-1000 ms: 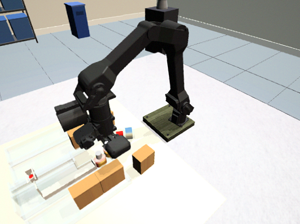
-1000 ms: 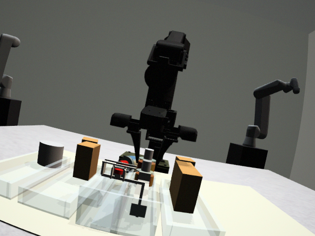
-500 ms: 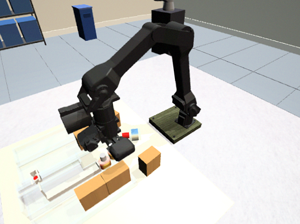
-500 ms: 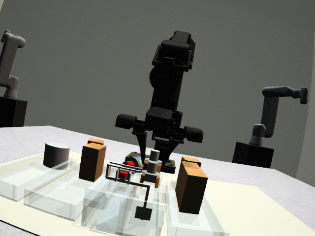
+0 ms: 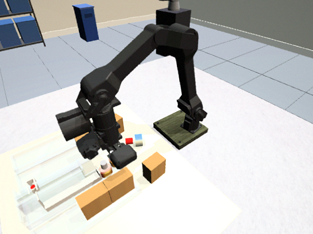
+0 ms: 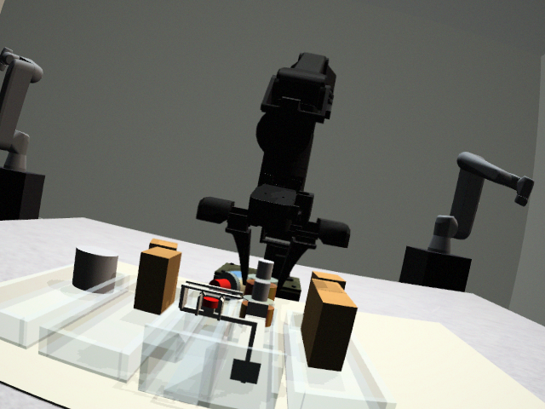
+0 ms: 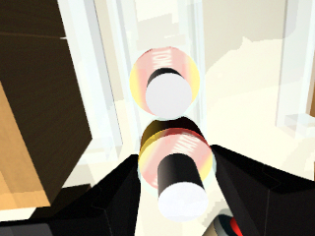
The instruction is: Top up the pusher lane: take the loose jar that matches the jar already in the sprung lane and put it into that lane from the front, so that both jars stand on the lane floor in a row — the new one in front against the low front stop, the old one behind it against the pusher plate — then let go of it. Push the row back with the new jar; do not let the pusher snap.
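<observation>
Right now my gripper tip is 150 mm short of the clear sprung lane, 50 mm to the left of it and 30 mm above it. Also, from my gripper tip: grey cylinder: 10 mm behind, 220 mm to the right, 20 mm below; red mark: 220 mm ahead, 70 mm to the right, 20 mm above.
</observation>
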